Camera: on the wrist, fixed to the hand. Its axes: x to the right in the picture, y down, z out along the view.
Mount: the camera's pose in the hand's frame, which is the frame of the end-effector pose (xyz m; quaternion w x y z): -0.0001 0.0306 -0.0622 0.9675 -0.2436 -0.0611 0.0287
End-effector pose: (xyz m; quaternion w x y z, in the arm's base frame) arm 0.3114 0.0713 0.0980 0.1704 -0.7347 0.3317 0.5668
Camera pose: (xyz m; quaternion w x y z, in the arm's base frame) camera 0.3353 0.0103 0.1206 0.0101 0.7082 -0.1935 -0.6789
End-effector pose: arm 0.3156 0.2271 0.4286 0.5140 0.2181 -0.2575 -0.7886
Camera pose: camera 0.3749 0.2055 0.3999 0.5573 0.0302 -0.0947 -0.8243
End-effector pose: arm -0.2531 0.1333 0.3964 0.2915 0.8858 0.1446 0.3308
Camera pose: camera -0.2929 0.1353 0.4531 0.4972 0.8104 0.0161 0.3095
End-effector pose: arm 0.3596 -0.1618 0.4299 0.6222 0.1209 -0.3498 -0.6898
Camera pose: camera 0.4208 -0.1818 0.4041 0.6299 -0.0868 -0.2119 -0.7422
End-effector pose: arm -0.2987 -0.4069 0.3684 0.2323 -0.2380 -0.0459 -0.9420
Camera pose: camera -0.3111 -0.4463 0.3127 0.1910 -0.3457 0.1777 -0.9013
